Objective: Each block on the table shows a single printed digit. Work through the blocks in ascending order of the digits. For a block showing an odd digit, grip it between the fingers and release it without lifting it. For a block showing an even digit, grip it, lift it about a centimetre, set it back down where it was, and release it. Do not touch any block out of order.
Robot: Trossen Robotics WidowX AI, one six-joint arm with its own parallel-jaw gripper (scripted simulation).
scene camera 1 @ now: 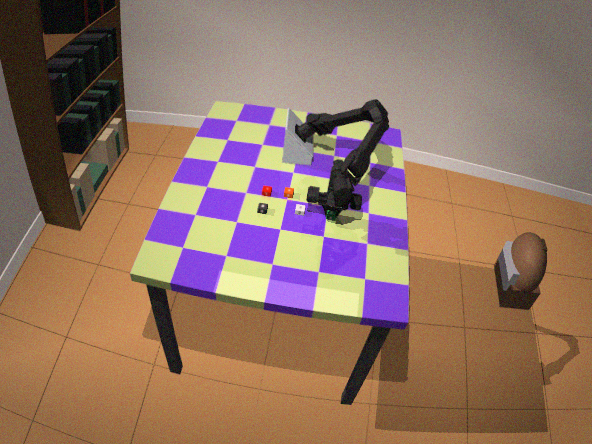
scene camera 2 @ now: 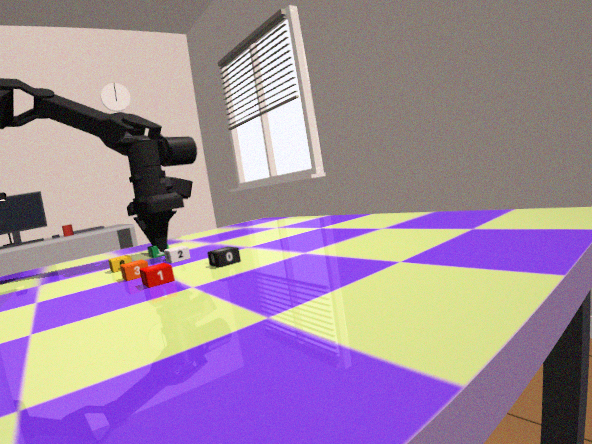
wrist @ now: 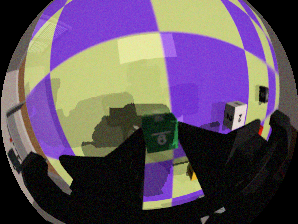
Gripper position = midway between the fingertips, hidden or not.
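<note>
Scene camera 2 shows my gripper [scene camera 2: 160, 250]. Scene camera 1 also shows my gripper [scene camera 1: 330, 215]. Visible in the wrist view: my gripper [wrist: 159, 129] and a green block [wrist: 160, 131].
</note>
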